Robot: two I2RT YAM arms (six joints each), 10 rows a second.
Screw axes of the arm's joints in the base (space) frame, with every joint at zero. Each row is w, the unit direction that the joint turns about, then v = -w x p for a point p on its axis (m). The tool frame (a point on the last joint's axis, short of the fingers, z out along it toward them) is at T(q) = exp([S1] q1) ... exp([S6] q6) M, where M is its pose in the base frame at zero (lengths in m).
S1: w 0 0 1 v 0 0 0
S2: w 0 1 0 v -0.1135 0 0.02
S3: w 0 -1 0 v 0.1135 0 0.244
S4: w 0 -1 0 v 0.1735 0 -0.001
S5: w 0 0 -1 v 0 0.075 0
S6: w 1 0 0 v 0 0.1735 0
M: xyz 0.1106 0 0.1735 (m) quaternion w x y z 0.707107 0 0.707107 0
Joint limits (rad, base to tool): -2.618..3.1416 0..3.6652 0..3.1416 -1.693..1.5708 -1.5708..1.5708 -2.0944..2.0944
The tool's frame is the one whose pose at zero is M.
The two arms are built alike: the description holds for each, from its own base.
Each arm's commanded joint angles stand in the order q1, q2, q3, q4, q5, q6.
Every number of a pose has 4 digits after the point. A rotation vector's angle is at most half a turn.
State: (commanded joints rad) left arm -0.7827 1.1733 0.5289 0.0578 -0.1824 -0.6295; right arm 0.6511 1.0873 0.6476 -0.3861 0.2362 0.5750
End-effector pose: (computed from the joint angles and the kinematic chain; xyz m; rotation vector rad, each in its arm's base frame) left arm 0.1751 -0.1650 0.1974 0.0611 2.2118 -0.6150; right arm 0.1786 0.1256 0.2174 0.0198 2.3883 0.3048
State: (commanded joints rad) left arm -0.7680 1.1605 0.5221 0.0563 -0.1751 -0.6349; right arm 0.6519 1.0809 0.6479 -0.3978 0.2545 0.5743
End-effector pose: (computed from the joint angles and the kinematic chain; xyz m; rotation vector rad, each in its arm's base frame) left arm 0.1757 -0.1611 0.1978 0.0426 2.2094 -0.6198; right arm 0.1775 0.1242 0.2180 0.0257 2.3852 0.2824
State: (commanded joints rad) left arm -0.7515 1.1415 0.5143 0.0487 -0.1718 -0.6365; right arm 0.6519 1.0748 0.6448 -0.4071 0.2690 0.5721
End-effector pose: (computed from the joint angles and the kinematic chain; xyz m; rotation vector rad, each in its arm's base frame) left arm 0.1759 -0.1560 0.1987 0.0241 2.2056 -0.6170; right arm 0.1763 0.1227 0.2176 0.0287 2.3845 0.2619
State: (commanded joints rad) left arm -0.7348 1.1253 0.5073 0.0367 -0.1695 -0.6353; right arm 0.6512 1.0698 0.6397 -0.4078 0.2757 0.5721
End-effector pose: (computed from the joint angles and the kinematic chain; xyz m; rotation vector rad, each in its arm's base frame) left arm 0.1761 -0.1510 0.1988 0.0087 2.2069 -0.6075; right arm 0.1755 0.1216 0.2170 0.0325 2.3823 0.2541
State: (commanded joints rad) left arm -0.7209 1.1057 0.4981 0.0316 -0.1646 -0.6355; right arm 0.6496 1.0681 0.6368 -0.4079 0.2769 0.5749
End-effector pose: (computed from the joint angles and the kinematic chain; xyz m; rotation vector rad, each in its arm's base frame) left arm 0.1755 -0.1464 0.1994 -0.0045 2.2019 -0.6080; right arm 0.1753 0.1209 0.2164 0.0381 2.3829 0.2525
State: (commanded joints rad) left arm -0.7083 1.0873 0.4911 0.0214 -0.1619 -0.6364; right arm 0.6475 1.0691 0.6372 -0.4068 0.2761 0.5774
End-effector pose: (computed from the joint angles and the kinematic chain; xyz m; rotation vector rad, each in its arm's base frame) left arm 0.1748 -0.1422 0.2000 -0.0179 2.2002 -0.6048; right arm 0.1758 0.1207 0.2164 0.0433 2.3827 0.2539
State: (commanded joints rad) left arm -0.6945 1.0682 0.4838 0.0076 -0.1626 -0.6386; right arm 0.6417 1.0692 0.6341 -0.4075 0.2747 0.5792
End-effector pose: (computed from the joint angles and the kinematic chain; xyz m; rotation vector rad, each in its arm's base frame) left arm 0.1741 -0.1375 0.2002 -0.0357 2.2002 -0.5965; right arm 0.1761 0.1195 0.2153 0.0510 2.3863 0.2507
